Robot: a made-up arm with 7 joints. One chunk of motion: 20 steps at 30 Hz.
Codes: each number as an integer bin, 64 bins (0 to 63) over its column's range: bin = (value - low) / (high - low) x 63, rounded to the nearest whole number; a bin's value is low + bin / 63 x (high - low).
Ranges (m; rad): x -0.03..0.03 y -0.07..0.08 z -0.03..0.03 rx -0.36..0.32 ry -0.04..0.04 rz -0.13..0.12
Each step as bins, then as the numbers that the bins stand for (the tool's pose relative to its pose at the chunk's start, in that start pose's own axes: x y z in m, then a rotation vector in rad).
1 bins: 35 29 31 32 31 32
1 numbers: 0.0033 -0.0010 -0.0005 -0.0146 -0.0006 -0.0030
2 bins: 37 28 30 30 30 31
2 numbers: 0.0052 -0.0033 -0.0014 -0.0362 -0.0019 -0.0070
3 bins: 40 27 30 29 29 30
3 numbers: 0.0081 -0.0057 -0.0014 -0.0470 -0.0032 -0.0110
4 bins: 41 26 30 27 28 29
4 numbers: 0.0090 -0.0081 -0.0014 -0.0686 -0.0044 -0.0149
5 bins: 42 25 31 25 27 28
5 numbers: 0.0100 -0.0105 -0.0005 -0.0902 -0.0057 -0.0189
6 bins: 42 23 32 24 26 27
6 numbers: 0.0100 -0.0152 0.0005 -0.1010 -0.0070 -0.0229
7 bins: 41 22 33 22 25 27
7 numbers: 0.0090 -0.0176 0.0014 -0.1225 -0.0083 -0.0229
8 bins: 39 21 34 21 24 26
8 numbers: 0.0071 -0.0200 0.0024 -0.1333 -0.0095 -0.0268
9 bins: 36 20 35 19 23 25
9 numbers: 0.0043 -0.0224 0.0033 -0.1549 -0.0108 -0.0308
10 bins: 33 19 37 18 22 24
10 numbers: 0.0014 -0.0248 0.0052 -0.1657 -0.0121 -0.0348
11 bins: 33 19 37 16 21 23
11 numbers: 0.0014 -0.0248 0.0052 -0.1873 -0.0133 -0.0387
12 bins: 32 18 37 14 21 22
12 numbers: 0.0005 -0.0271 0.0052 -0.2089 -0.0133 -0.0427
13 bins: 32 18 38 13 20 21
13 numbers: 0.0005 -0.0271 0.0062 -0.2197 -0.0146 -0.0467
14 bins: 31 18 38 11 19 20
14 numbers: -0.0005 -0.0271 0.0062 -0.2413 -0.0159 -0.0506
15 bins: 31 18 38 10 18 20
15 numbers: -0.0005 -0.0271 0.0062 -0.2521 -0.0171 -0.0506
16 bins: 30 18 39 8 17 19
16 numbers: -0.0014 -0.0271 0.0071 -0.2737 -0.0184 -0.0546
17 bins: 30 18 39 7 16 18
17 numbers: -0.0014 -0.0271 0.0071 -0.2844 -0.0197 -0.0586
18 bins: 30 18 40 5 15 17
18 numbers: -0.0014 -0.0271 0.0081 -0.3060 -0.0210 -0.0625
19 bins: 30 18 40 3 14 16
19 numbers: -0.0014 -0.0271 0.0081 -0.3276 -0.0222 -0.0665
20 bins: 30 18 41 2 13 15
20 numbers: -0.0014 -0.0271 0.0090 -0.3384 -0.0235 -0.0705
